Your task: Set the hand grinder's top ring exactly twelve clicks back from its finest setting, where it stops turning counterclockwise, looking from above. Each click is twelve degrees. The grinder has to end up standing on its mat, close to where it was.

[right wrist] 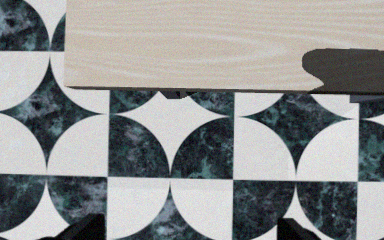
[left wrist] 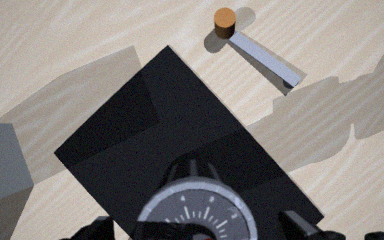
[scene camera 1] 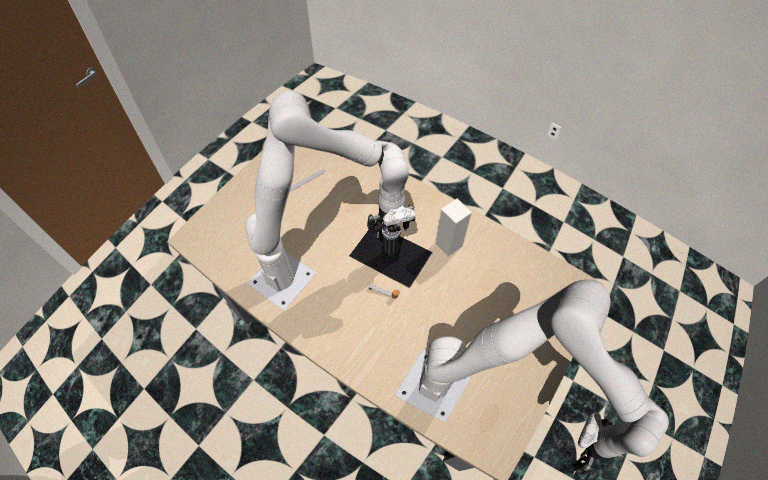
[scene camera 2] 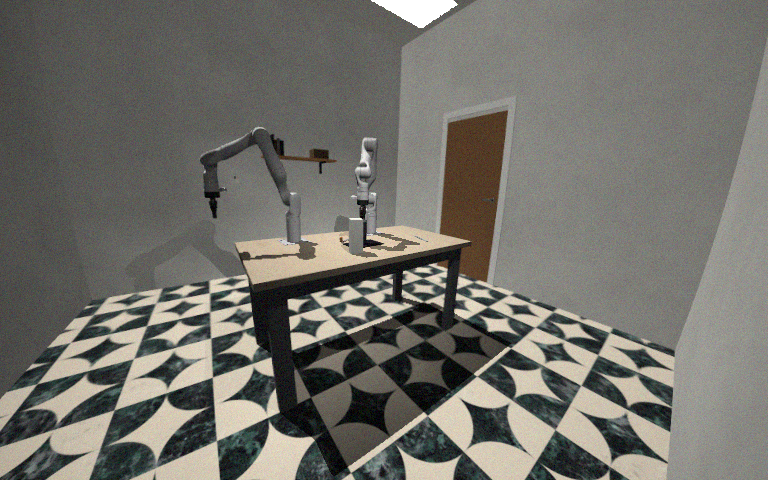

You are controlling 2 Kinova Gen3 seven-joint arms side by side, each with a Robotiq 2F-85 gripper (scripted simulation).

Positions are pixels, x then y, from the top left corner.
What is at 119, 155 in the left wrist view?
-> A black mat.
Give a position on a black mat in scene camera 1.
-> At 369, 251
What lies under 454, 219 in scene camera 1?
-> A tall pale box.
